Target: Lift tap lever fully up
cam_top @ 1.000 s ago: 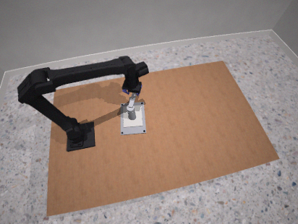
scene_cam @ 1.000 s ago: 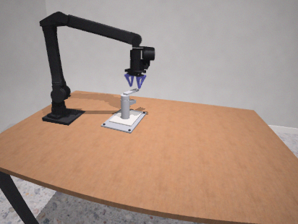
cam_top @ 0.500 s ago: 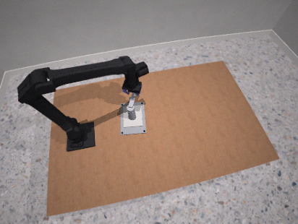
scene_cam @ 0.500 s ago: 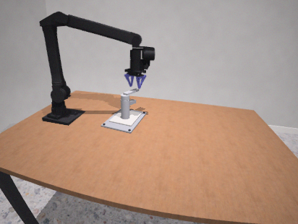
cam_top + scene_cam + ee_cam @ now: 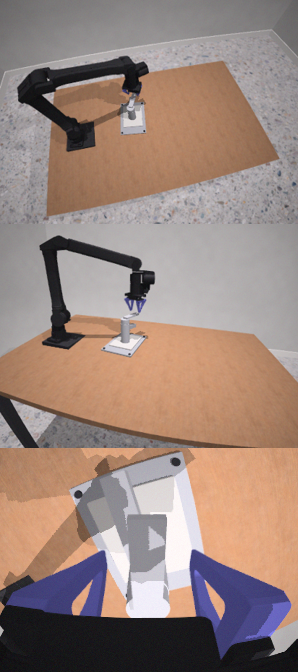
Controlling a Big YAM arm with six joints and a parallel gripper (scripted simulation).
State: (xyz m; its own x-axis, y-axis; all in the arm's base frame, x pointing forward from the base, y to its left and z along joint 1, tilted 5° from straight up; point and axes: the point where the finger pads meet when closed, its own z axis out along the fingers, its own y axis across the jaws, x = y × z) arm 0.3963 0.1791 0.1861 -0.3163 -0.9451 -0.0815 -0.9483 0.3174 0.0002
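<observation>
The lever lies 1 cm behind my hand, 3 cm to the right of it and 3 cm below it. From my hand the other things lie so: tap: 2 cm behind, 5 cm to the right, 8 cm below.
</observation>
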